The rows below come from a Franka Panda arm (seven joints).
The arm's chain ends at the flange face. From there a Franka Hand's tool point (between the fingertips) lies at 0.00 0.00 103.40 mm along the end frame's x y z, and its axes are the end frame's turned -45 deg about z.
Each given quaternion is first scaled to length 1.
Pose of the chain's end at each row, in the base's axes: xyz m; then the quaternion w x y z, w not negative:
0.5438 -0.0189 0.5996 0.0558 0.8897 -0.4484 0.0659
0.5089 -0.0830 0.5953 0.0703 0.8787 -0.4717 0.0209
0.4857 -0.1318 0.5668 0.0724 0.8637 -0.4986 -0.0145
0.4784 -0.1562 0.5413 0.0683 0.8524 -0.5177 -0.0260
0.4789 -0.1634 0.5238 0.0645 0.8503 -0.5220 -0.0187
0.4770 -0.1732 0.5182 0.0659 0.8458 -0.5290 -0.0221
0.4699 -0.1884 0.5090 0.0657 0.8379 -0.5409 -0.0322
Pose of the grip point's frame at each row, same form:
0.5508 -0.0353 0.4977 0.0768 0.9935 -0.0738 0.0395
0.5058 -0.0978 0.4930 0.0729 0.9923 -0.0995 -0.0076
0.4756 -0.1432 0.4645 0.0613 0.9887 -0.1301 -0.0411
0.4665 -0.1655 0.4390 0.0532 0.9857 -0.1521 -0.0502
0.4686 -0.1727 0.4213 0.0524 0.9853 -0.1569 -0.0420
0.4659 -0.1823 0.4158 0.0524 0.9838 -0.1651 -0.0456
0.4570 -0.1962 0.4067 0.0484 0.9811 -0.1791 -0.0549

